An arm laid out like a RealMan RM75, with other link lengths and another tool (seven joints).
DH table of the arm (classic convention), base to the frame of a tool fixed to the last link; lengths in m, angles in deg. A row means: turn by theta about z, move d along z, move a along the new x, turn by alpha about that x. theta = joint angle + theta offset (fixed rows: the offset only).
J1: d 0.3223; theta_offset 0; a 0; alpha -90
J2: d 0; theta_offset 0; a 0; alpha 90
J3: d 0.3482; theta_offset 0; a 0; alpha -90
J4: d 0; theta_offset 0; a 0; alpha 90
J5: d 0.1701; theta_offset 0; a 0; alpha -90
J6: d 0; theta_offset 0; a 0; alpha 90
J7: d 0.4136; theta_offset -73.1; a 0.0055; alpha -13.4
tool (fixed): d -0.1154; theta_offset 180; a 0; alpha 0
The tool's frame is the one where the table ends.
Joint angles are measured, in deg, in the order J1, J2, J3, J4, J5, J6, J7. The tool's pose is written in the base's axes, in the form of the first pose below.
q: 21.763 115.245 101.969 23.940 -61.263 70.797 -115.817
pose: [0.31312 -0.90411 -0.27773 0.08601 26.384 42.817 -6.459]
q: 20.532 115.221 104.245 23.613 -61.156 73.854 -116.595
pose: [0.31068 -0.89827 -0.29410 0.10047 26.283 42.214 -5.218]
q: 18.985 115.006 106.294 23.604 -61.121 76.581 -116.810
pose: [0.30499 -0.89372 -0.30946 0.11174 26.558 41.526 -3.879]
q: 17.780 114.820 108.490 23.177 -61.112 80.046 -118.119
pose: [0.30962 -0.88465 -0.32601 0.12352 26.405 40.714 -2.490]
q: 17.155 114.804 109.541 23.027 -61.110 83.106 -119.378
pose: [0.32210 -0.87509 -0.33445 0.13639 25.677 39.869 -1.692]
